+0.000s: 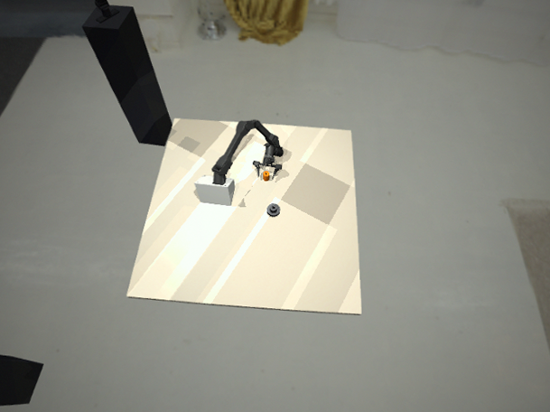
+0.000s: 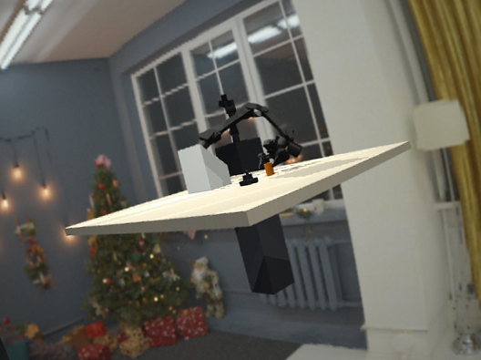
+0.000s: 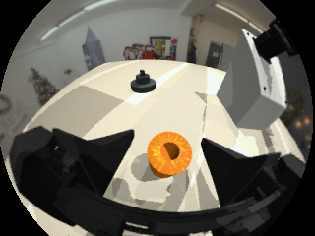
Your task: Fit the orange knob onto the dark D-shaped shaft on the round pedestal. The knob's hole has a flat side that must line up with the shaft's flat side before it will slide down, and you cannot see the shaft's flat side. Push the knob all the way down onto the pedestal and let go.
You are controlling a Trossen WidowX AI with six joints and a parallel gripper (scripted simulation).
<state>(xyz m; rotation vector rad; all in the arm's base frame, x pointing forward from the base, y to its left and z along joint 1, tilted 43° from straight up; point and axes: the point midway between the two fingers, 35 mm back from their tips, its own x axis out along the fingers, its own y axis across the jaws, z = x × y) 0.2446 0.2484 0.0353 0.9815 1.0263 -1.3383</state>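
My gripper tip is now 2 cm to the right of the orange knob and 1 cm above it. Round my gripper tip: dark round pedestal: 8 cm ahead, 20 cm to the right, 1 cm below.
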